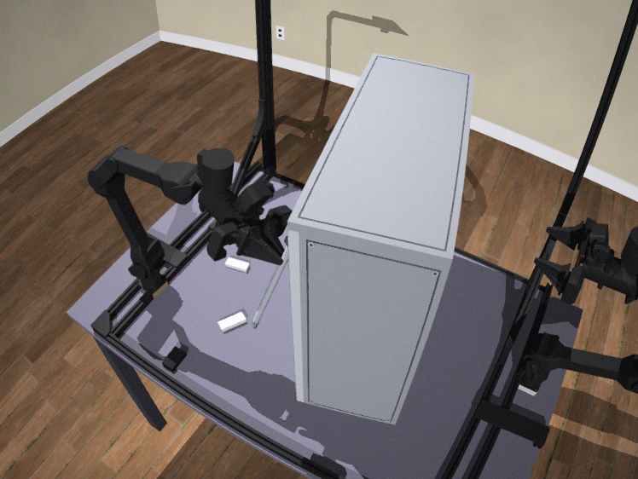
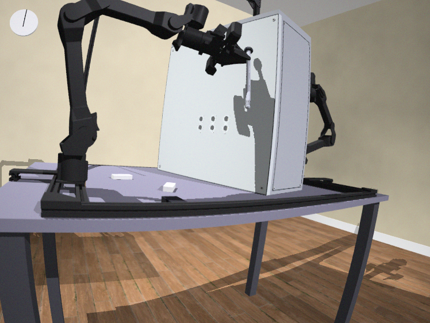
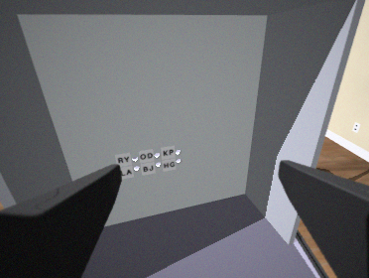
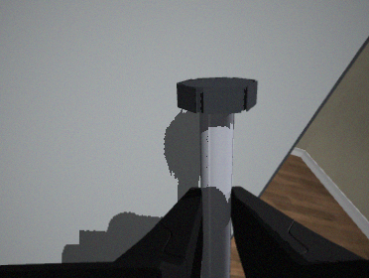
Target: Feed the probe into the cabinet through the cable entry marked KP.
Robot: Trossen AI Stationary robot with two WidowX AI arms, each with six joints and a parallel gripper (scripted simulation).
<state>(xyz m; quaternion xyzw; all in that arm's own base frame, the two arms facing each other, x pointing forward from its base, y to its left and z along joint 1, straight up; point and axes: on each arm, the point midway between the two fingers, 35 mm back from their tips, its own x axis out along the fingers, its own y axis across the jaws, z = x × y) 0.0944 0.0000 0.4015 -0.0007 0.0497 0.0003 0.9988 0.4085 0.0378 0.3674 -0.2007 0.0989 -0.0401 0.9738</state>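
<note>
Right now the probe is 30 mm ahead of my right hand, 10 mm to the left of it and 60 mm below it. Also, from my right hand: black block 90 mm ahead, 240 mm to the right, 380 mm below.
</note>
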